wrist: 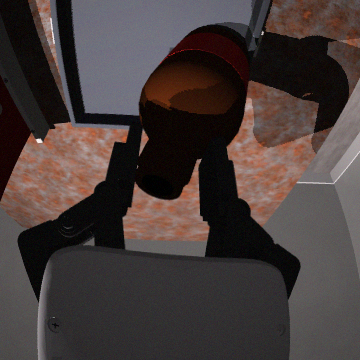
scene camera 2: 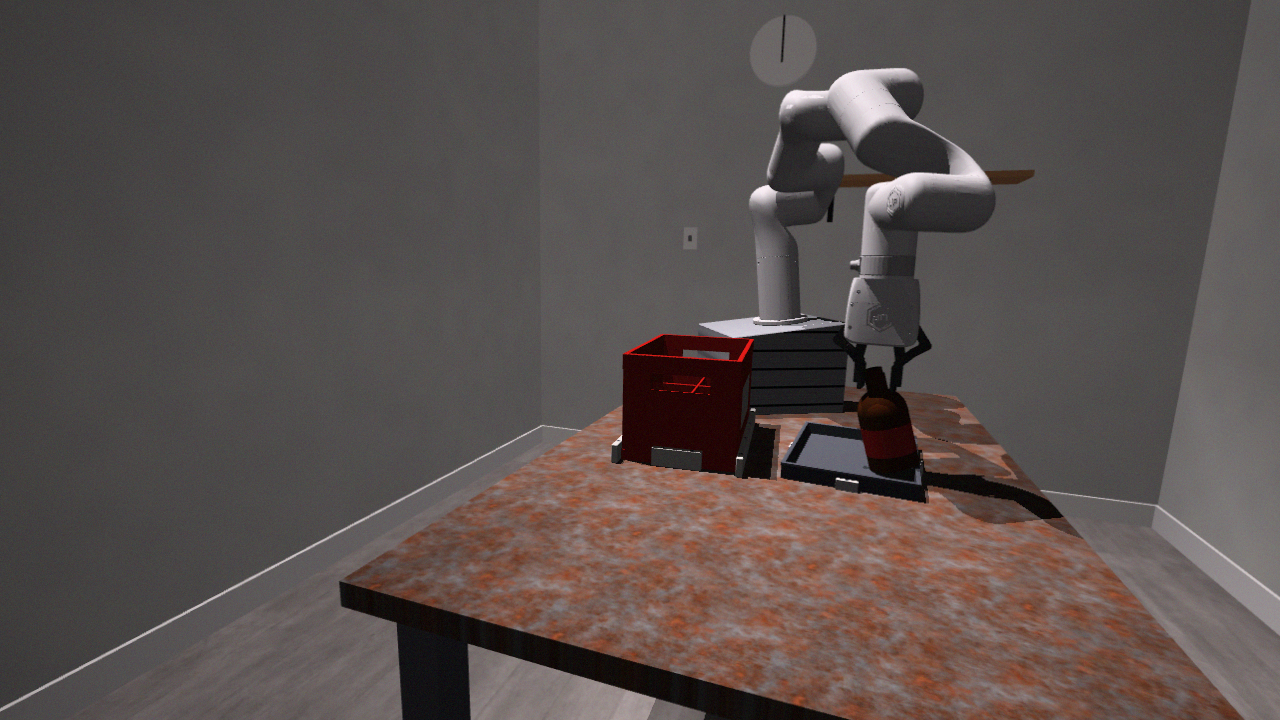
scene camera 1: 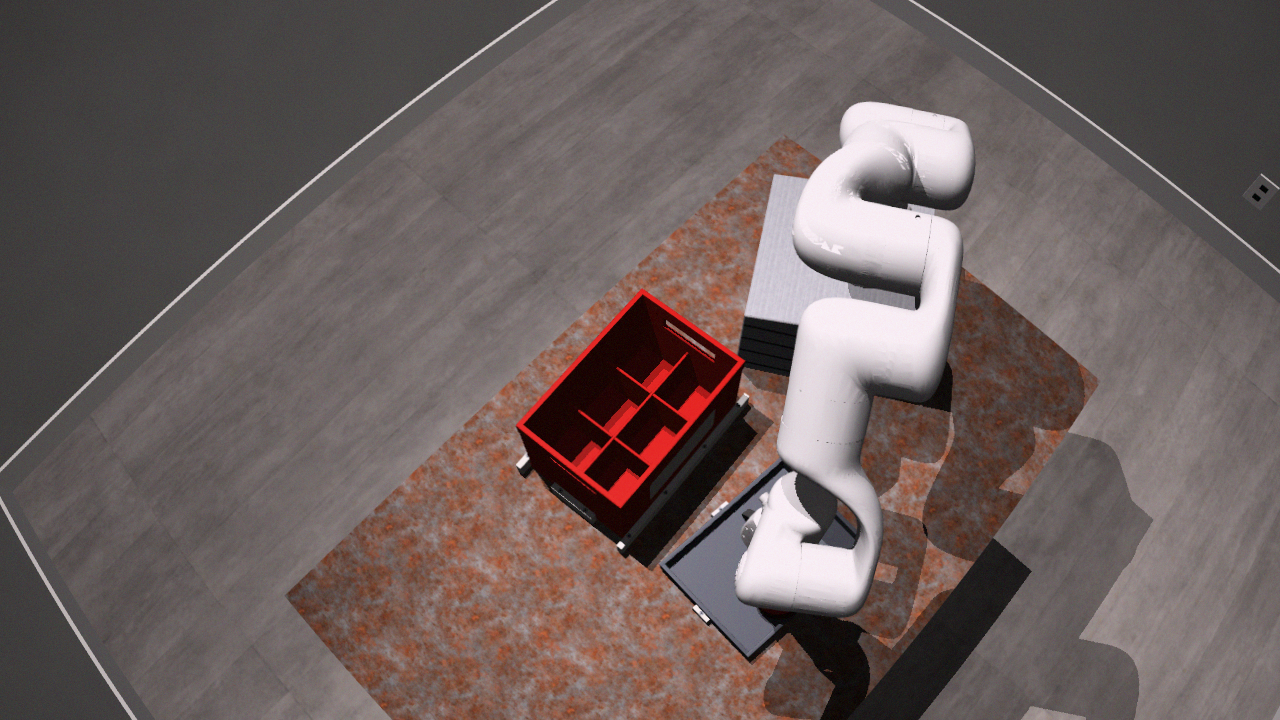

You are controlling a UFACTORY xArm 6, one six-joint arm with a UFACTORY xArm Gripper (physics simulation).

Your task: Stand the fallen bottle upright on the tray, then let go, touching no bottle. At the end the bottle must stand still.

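Places are measured from the arm's base along level axes (x right, y up, z back), in millimetres.
Pixels of known places: gripper, fingertip midpoint: [wrist: 173, 144] [scene camera 2: 876, 389]; arm's base at its link origin: [scene camera 2: 780, 321].
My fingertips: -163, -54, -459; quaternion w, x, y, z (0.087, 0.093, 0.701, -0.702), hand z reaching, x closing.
Observation:
For each thing: its middle in the pictures, then the offset to it from my fingertips, as dx, dy, dz. "pt": a spot on its surface instead. Level surfaces: height alone.
- brown bottle at the middle of its body: [wrist: 194, 100] [scene camera 2: 883, 416] -14, -43, +2
- dark grey tray at a spot on its surface: [wrist: 115, 60] [scene camera 1: 726, 558] pt +64, -128, -1
- red crate at the middle of its body: [scene camera 1: 633, 416] [scene camera 2: 693, 393] +296, -46, +63
- mottled table at its surface level: dy -134
The brown bottle [scene camera 2: 886, 429] [wrist: 200, 90] with a red label leans in the dark grey tray [scene camera 1: 707, 559] [scene camera 2: 832, 452] [wrist: 115, 60]. Its base is at the tray's right side in scene camera 2, and its neck tips up and left. It is mostly hidden under the arm in scene camera 1. My gripper [scene camera 2: 878, 383] [wrist: 173, 144] points down with its fingers partly closed. One finger is on each side of the neck, close against it, and it is shut on the bottle. The exact contact of the right finger is dark and hard to see.
A red crate [scene camera 1: 633, 402] [scene camera 2: 684, 411] with dividers stands left of the tray, held by small pale brackets. The grey ribbed base block [scene camera 1: 774, 250] [scene camera 2: 796, 371] is behind them. My arm and wrist hang over the tray. All stand on the mottled table [scene camera 1: 465, 573] [scene camera 2: 716, 573].

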